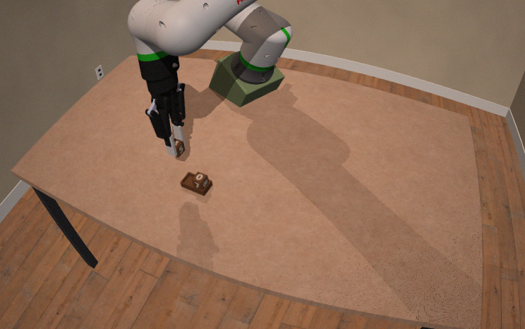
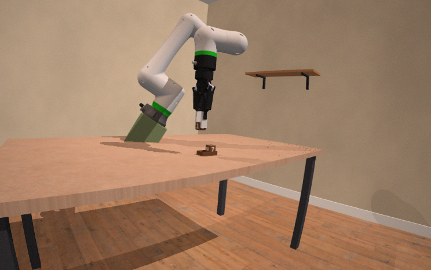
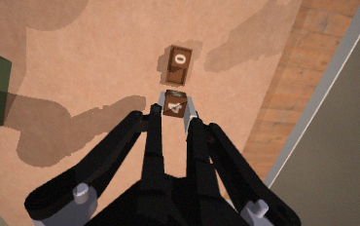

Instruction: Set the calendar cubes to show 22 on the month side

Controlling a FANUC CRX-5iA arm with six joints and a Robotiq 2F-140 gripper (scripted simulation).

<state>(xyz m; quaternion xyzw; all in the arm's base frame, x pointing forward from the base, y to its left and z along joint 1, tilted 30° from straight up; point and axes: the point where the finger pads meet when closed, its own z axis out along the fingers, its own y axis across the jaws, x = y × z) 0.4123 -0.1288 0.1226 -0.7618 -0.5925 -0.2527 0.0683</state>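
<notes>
Right now the digit cube is 120 mm below my hand, 60 mm to the left of it and 10 mm ahead of it. From my hand the other things lie so: tray (140 mm below, 40 mm to the left, 10 mm ahead).
</notes>
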